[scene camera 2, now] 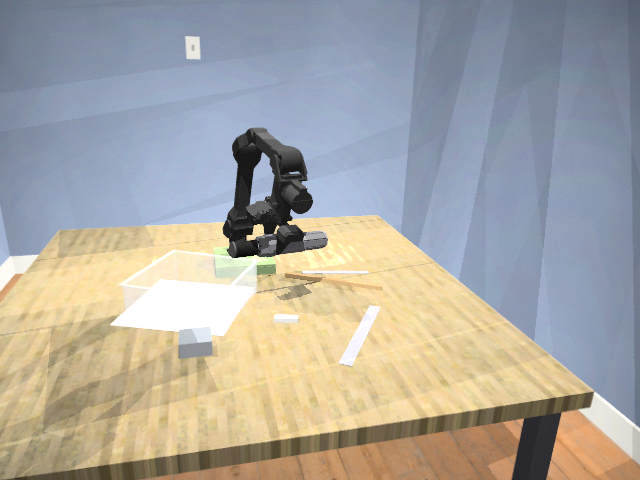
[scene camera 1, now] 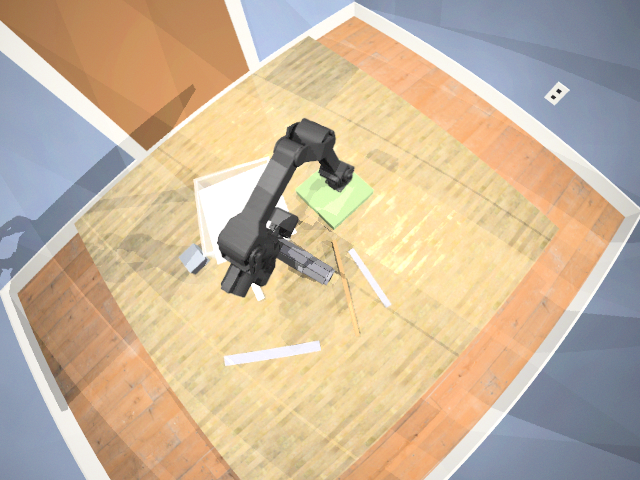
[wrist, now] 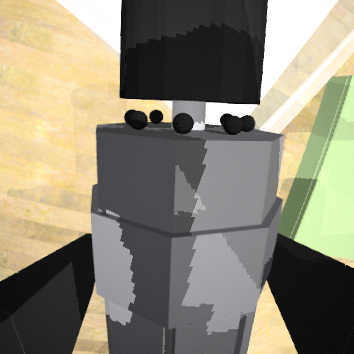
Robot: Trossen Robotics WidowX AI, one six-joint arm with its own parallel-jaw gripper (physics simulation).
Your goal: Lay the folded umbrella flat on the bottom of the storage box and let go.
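Frame: origin at the arm's base, x down, y left, z ahead, level; centimetres.
Where they show: gripper, fingertip midpoint: (scene camera 2: 272,248) (scene camera 1: 279,247) (wrist: 179,243); arm's base, link origin: (scene camera 1: 338,180).
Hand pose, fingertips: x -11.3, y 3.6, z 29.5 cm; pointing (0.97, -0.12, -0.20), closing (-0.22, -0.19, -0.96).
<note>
Each offset is from my fingertips to the top centre of the thing.
The folded umbrella @[dx -3.9, dy +2.2, dz -0.2 cm] (scene camera 1: 309,264) (scene camera 2: 316,239) (wrist: 225,185) has a grey body and a black handle. My gripper (scene camera 2: 291,242) (wrist: 179,243) is shut on its grey body, with a finger on each side in the wrist view. The umbrella is held nearly level above the table; in scene camera 2 its handle points left, near the box's back right corner. In scene camera 1 the arm hides the handle and the fingertips. The storage box @[dx +4.9, dy -21.1, dz -1.8 cm] (scene camera 1: 230,198) (scene camera 2: 186,304) (wrist: 295,30) has clear walls and a white bottom, partly hidden by the arm in scene camera 1.
A green block (scene camera 1: 336,204) (scene camera 2: 245,266) (wrist: 327,200) lies beside the box. A grey block @[dx +11.0, dy -23.9, dz +20.7 cm] (scene camera 1: 193,259) (scene camera 2: 195,343) stands at its near corner. A small white block @[dx +13.4, dy -0.5, dz +14.2 cm] (scene camera 2: 285,318), an orange stick @[dx +13.4, dy +19.7, dz -4.3 cm] (scene camera 1: 346,289) and pale strips @[dx +14.4, dy +15.4, dz +25.7 cm] (scene camera 1: 272,353) @[dx +14.4, dy +23.5, dz -11.2 cm] (scene camera 1: 369,277) lie on the table.
</note>
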